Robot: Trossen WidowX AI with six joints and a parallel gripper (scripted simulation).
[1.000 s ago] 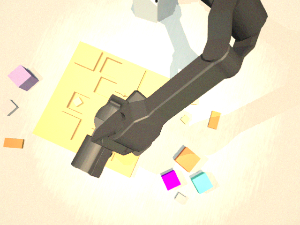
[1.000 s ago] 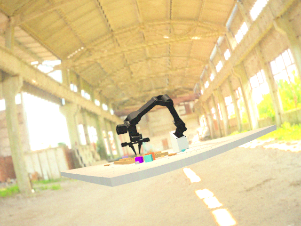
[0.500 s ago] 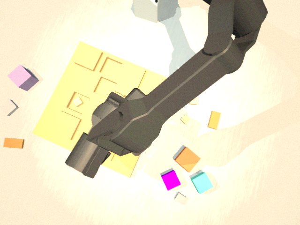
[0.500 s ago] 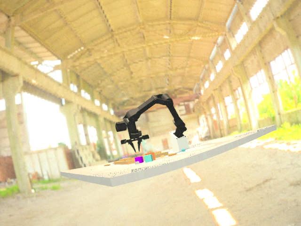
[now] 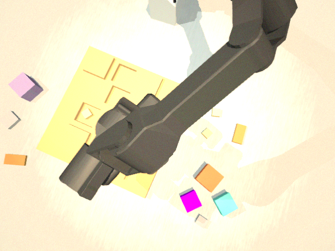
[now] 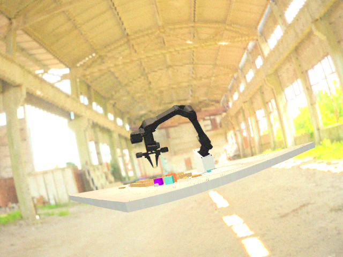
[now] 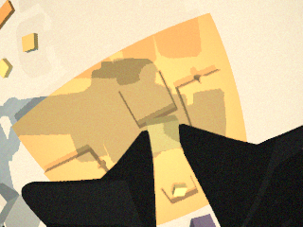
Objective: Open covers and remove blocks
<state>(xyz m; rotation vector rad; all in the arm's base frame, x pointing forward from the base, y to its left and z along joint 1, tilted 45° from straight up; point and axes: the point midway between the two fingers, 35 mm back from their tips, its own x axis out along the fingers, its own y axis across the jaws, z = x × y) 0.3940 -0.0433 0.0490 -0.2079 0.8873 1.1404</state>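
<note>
Now: the yellow puzzle board 9 cm to the right of my gripper tip, 8 cm below it and 7 cm behind it. Also, from my gripper tip: cyan cube 23 cm to the left, 9 cm ahead, 8 cm below; orange cube 18 cm to the left, 7 cm below, 4 cm ahead; magenta cube 15 cm to the left, 10 cm ahead, 8 cm below.
</note>
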